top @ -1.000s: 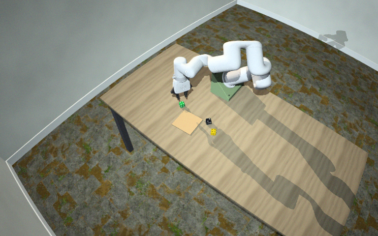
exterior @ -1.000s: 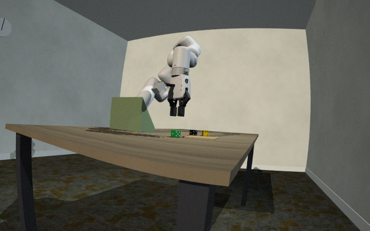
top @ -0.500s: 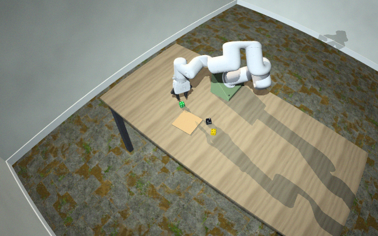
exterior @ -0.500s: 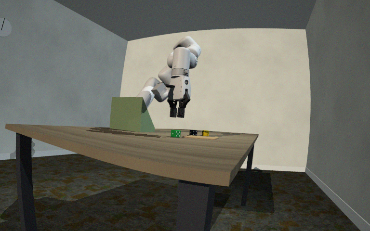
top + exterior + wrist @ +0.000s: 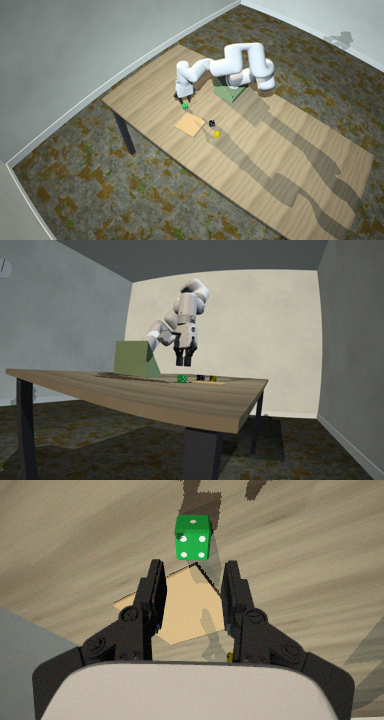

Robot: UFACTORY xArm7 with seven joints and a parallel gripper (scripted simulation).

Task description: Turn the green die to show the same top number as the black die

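Right now the green die is 70 mm below my hand. Round my hand: black die (20 mm behind, 220 mm to the left, 70 mm below); yellow die (10 mm ahead, 290 mm to the left, 70 mm below); tan mat (70 mm ahead, 120 mm to the left, 80 mm below).
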